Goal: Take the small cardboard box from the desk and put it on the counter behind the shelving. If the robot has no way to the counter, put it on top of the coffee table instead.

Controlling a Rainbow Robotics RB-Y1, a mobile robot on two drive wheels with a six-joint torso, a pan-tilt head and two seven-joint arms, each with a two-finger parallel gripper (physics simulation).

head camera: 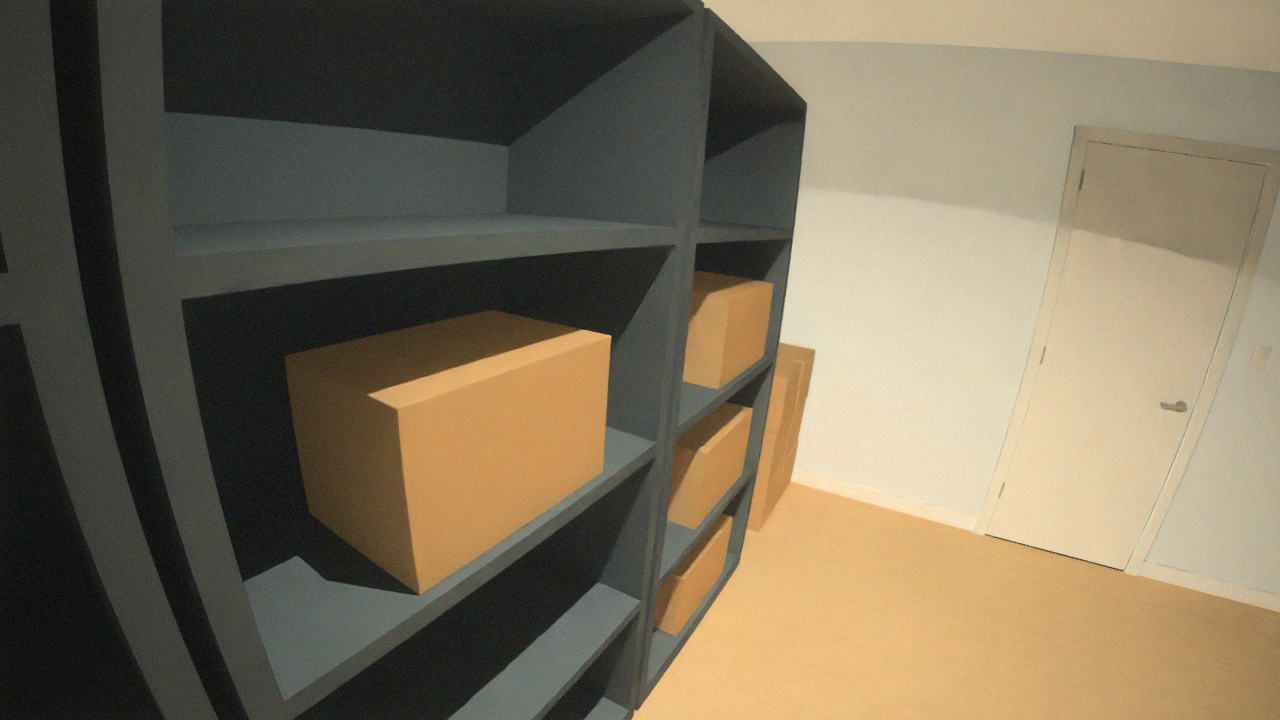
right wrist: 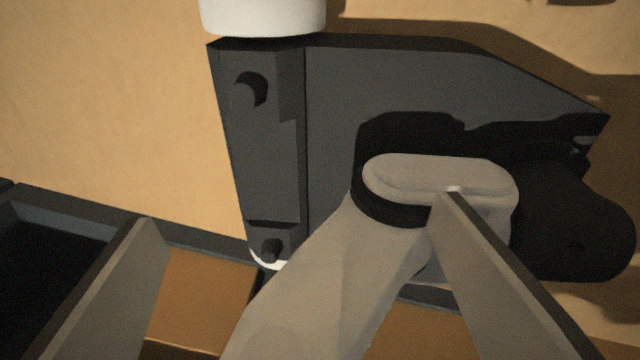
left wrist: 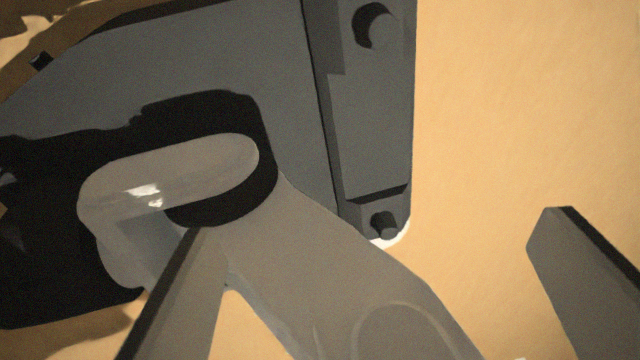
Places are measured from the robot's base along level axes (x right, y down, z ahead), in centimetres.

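Where they show: left gripper, fingertip midpoint: (left wrist: pixel 373 237); right gripper, fingertip midpoint: (right wrist: pixel 298 222).
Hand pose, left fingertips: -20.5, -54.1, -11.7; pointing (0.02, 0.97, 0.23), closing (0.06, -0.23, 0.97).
After its pixels a point has its place, as x, y, z.
The dark grey shelving (head camera: pixel 143 179) {-44.9, -150.4, 5.7} (right wrist: pixel 75 206) {-29.3, -3.8, 70.8} stands close at the left and middle of the head view, and part of it shows at the lower left of the right wrist view. My left gripper (left wrist: pixel 373 237) {-20.6, -54.1, -11.7} is open, its two fingers wide apart with nothing between them, above my own base and the floor. My right gripper (right wrist: pixel 298 222) {23.9, -53.9, -12.9} is also open and empty, with its left finger seen over the shelving's edge. The desk, the counter and the coffee table do not show. No box that I can identify as the small one from the desk shows.
A large cardboard box (head camera: pixel 501 483) {-37.7, -109.2, 44.3} sits on a middle shelf. Several more boxes (head camera: pixel 747 331) {-12.5, -112.8, 149.0} fill the farther shelf unit. Stacked cartons (head camera: pixel 780 429) {5.0, -55.4, 214.5} stand past its far end. A closed door (head camera: pixel 1136 358) {172.2, -110.3, 235.1} is in the pale wall (head camera: pixel 913 313) {65.2, -109.8, 262.8} at the right, beyond the tan floor (head camera: pixel 939 626) {85.6, 0.0, 164.8}.
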